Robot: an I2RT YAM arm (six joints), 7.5 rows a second.
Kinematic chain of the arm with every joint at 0, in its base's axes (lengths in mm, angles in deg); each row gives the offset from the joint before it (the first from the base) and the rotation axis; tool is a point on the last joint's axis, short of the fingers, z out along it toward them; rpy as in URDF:
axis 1: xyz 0 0 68 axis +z
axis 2: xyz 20 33.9 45.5 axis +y
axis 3: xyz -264 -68.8 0 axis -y
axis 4: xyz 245 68.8 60 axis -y
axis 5: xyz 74 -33.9 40.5 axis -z
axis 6: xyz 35.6 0 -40.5 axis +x
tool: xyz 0 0 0 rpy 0 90 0
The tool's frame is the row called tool.
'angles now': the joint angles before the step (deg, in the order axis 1, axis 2, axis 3, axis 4, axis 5, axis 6). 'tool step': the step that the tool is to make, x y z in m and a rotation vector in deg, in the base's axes. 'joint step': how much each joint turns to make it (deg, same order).
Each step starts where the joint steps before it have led.
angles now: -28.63 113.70 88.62 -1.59 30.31 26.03
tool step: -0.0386 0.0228 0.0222 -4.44 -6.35 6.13
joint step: -0.21 -11.55 -13.77 11.57 -5.56 -3.55
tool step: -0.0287 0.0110 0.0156 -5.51 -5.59 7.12
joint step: -1.27 -7.49 -8.80 10.37 -7.72 -4.12
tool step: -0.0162 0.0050 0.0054 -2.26 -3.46 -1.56
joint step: -0.48 -3.52 -4.27 4.91 1.09 -0.09
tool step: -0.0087 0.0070 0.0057 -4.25 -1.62 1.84
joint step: 0.10 -2.36 -2.99 5.09 -1.65 -3.03
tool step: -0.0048 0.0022 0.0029 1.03 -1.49 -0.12
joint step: -0.08 -1.29 -0.69 -0.34 0.05 1.71
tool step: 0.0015 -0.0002 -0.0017 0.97 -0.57 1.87
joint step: -0.09 0.30 0.03 -0.05 -1.95 1.18
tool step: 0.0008 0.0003 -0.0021 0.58 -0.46 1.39
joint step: -0.03 0.20 -0.27 0.38 -1.42 0.76
